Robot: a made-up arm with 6 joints. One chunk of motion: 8 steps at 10 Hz.
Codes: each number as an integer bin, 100 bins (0 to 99) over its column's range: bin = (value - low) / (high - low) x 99, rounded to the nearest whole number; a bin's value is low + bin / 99 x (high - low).
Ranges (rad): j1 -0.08..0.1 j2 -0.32..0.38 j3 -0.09..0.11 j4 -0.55..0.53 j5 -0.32..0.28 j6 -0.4..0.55
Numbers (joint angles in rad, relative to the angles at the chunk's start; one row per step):
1: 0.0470 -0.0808 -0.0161 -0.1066 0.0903 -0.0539
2: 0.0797 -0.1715 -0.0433 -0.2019 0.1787 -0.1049
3: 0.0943 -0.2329 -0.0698 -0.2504 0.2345 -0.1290
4: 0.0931 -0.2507 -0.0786 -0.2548 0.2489 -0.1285
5: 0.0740 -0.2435 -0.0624 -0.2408 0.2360 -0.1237
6: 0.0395 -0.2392 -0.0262 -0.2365 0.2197 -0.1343
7: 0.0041 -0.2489 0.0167 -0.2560 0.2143 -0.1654
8: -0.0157 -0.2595 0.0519 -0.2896 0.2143 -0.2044
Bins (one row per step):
1: 70 34 37 41 68 36
2: 88 21 23 32 82 31
3: 96 12 10 27 91 28
4: 95 10 6 27 94 28
5: 85 11 14 28 92 29
6: 66 11 32 29 89 28
7: 46 10 53 27 88 24
8: 35 9 70 24 88 20

